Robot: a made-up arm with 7 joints.
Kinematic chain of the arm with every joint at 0, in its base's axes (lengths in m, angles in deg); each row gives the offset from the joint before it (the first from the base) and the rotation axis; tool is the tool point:
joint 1: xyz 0 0 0.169 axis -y
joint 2: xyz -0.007 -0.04 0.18 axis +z
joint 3: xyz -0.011 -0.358 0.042 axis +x
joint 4: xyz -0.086 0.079 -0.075 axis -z
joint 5: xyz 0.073 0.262 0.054 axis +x
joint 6: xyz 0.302 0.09 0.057 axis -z
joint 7: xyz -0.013 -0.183 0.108 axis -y
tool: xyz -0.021 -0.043 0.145
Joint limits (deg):
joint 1: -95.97..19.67
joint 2: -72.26..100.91
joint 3: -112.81..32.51
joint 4: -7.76..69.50
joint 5: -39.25..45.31
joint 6: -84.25..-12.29
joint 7: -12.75..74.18
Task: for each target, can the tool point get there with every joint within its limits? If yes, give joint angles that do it. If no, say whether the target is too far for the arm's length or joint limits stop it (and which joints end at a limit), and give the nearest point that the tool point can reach.
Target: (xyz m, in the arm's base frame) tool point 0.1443 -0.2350 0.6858
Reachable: yes | joints 10.52 31.28 -90.09 54.97 38.93 -34.76 46.90
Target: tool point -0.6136 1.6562 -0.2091
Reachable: no: too far | nearest point -0.2570 0.6287 -0.0328 | short by 1.102 m
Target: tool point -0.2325 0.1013 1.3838
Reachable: no: joint limits stop it (at a limit: joint 1, joint 3, joint 4, joint 5, joint 6) | nearest point -0.0397 0.1247 0.9412 | short by 0.483 m
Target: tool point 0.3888 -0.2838 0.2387
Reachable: yes | joints -34.52 -19.64 -78.49 28.03 -10.18 -46.65 57.18
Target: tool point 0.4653 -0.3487 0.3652
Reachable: yes | joints -34.49 -24.28 -79.38 47.28 -18.66 -62.16 64.06
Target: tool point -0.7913 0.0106 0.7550
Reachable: no: joint limits stop it (at a limit: joint 2, joint 4, joint 5) | nearest point -0.6057 -0.2181 0.6176 | short by 0.325 m
